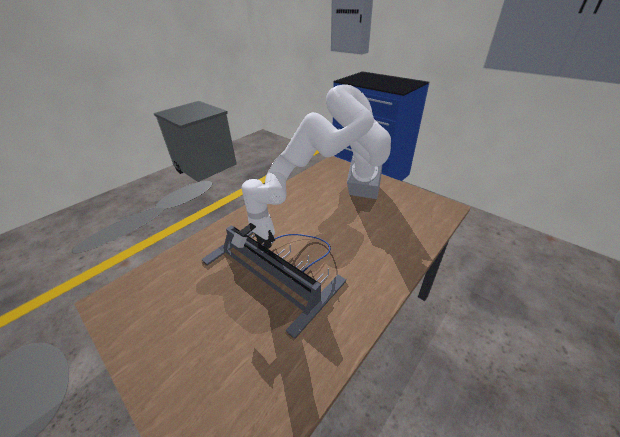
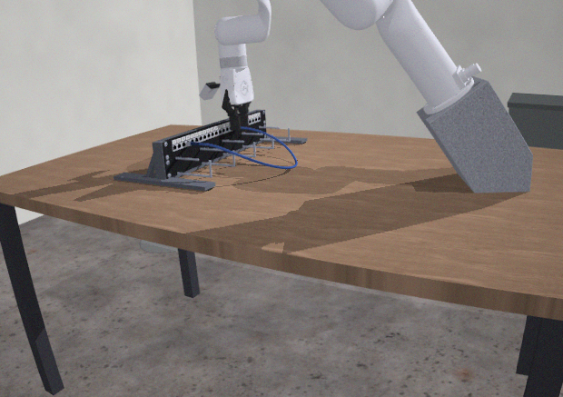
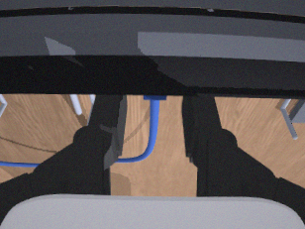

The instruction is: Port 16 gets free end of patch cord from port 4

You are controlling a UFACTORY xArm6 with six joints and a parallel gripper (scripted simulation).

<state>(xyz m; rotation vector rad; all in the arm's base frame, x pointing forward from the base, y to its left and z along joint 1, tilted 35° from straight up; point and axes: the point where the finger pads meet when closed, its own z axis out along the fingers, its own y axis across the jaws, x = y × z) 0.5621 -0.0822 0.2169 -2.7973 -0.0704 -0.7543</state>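
The plug lies 2 cm below my hand and 2 cm ahead of it.
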